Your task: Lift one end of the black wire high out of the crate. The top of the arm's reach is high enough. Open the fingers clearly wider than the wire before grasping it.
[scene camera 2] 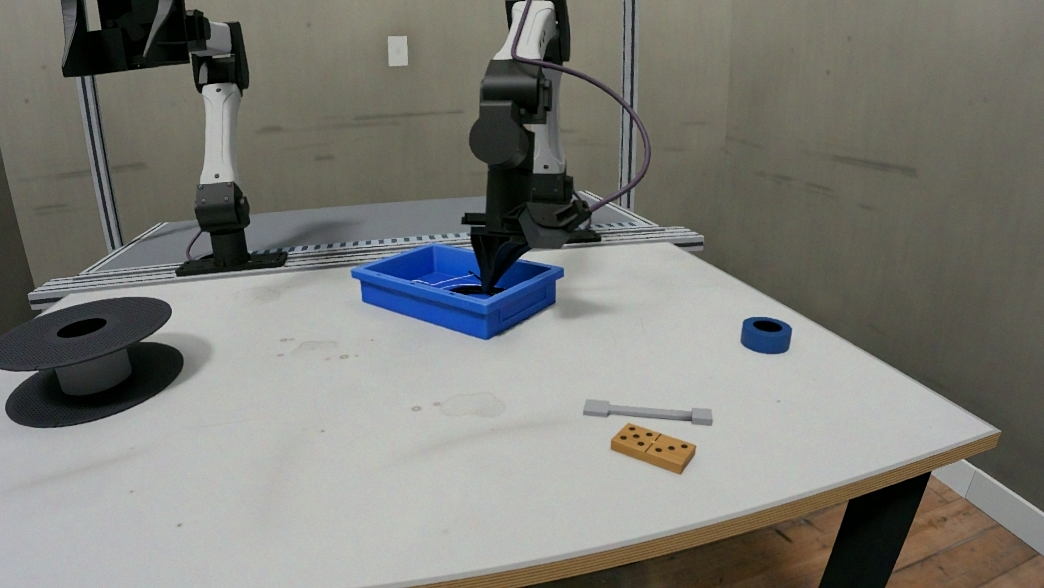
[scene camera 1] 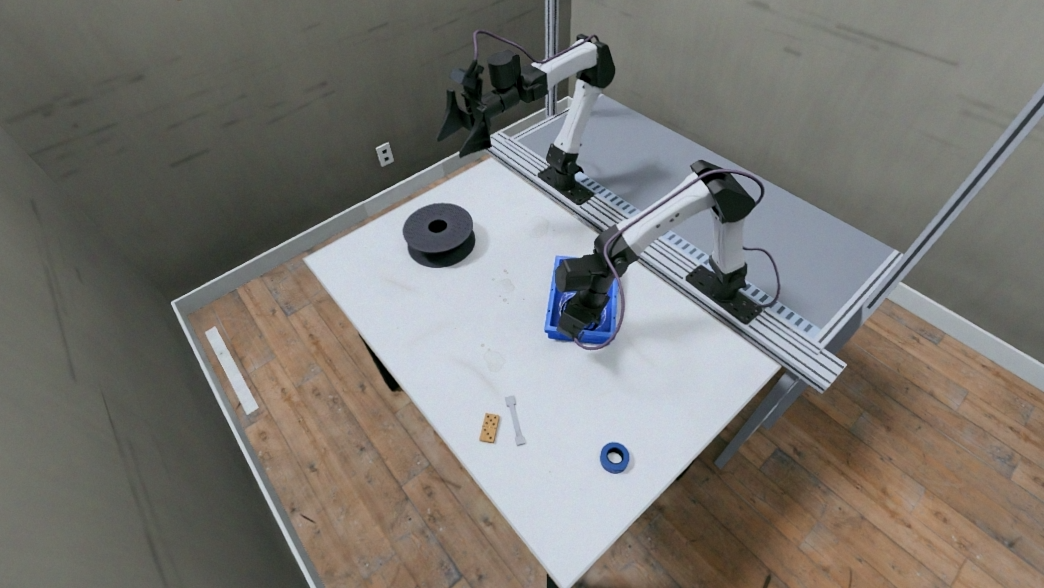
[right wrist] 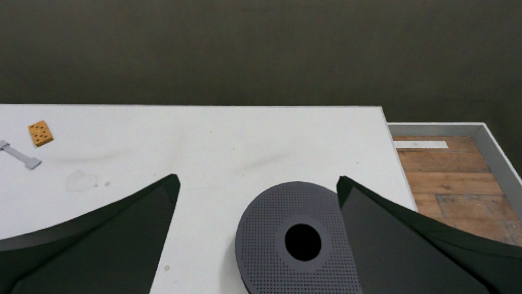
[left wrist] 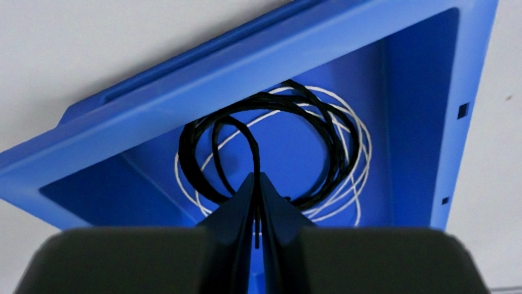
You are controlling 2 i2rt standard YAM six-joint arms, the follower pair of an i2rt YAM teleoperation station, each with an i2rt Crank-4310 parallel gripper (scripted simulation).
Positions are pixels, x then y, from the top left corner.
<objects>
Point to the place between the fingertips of my left gripper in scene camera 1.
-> At 585, 314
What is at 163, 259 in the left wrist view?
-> My left gripper.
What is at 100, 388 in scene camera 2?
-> A dark spool.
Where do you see a blue crate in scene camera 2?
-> At 527, 293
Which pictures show my right gripper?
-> Scene camera 2, scene camera 1 and the right wrist view only.
</objects>
